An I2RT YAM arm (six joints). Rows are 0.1 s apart.
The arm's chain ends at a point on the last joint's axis. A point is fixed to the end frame.
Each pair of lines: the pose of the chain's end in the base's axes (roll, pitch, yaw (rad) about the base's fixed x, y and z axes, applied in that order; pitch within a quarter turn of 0, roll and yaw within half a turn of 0; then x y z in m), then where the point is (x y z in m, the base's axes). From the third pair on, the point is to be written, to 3 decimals.
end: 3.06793, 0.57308, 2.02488, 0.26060, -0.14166, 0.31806
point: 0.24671 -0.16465 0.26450
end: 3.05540, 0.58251, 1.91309, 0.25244, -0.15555, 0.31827
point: 0.23692 -0.17725 0.26462
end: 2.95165, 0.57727, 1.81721, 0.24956, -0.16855, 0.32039
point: 0.238 -0.188 0.265
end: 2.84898, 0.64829, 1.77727, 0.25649, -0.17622, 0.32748
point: 0.250 -0.199 0.272
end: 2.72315, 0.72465, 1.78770, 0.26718, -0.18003, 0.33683
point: 0.269 -0.206 0.283
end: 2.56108, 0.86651, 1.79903, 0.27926, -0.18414, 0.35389
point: 0.292 -0.215 0.304
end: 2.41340, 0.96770, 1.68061, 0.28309, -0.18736, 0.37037
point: 0.301 -0.222 0.325
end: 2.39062, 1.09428, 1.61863, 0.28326, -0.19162, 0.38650
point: 0.301 -0.232 0.346
